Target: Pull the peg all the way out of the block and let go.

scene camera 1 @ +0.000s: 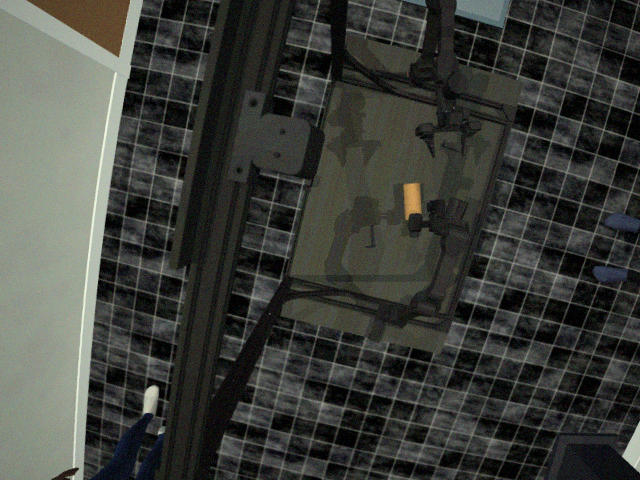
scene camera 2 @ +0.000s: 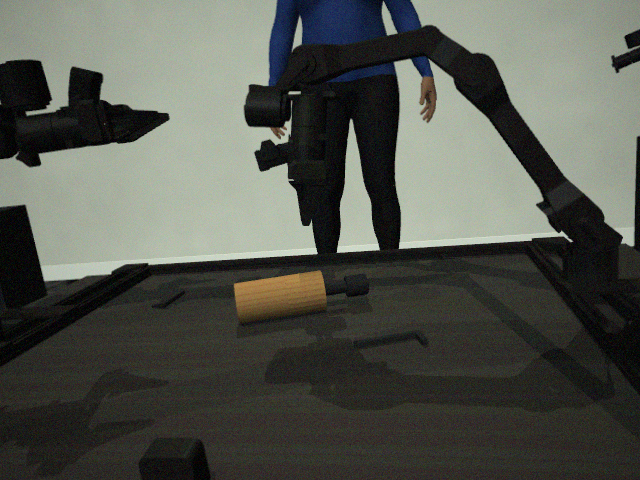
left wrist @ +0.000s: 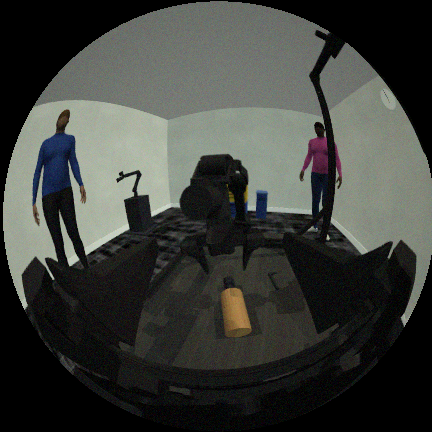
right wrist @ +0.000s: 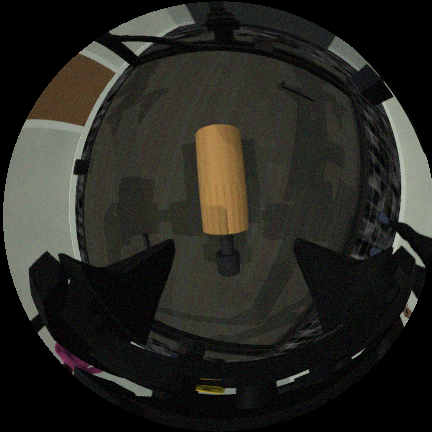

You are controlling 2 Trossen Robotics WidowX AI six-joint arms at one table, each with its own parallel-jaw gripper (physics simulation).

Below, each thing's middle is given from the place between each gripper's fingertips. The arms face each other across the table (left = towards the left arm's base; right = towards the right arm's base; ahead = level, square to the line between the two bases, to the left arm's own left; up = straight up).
The wooden block [scene camera 2: 301, 293] is 20 mm behind my left hand, 150 mm to the right of it and 310 mm below it. Round my left hand: dark peg [scene camera 2: 354, 285] (230 mm to the right, 310 mm below).
I see my right gripper 1 cm past the dark peg, 3 cm to the left of it and 11 cm above it. The rest, counted from my right hand: wooden block (3 cm behind, 5 cm to the left, 11 cm below).
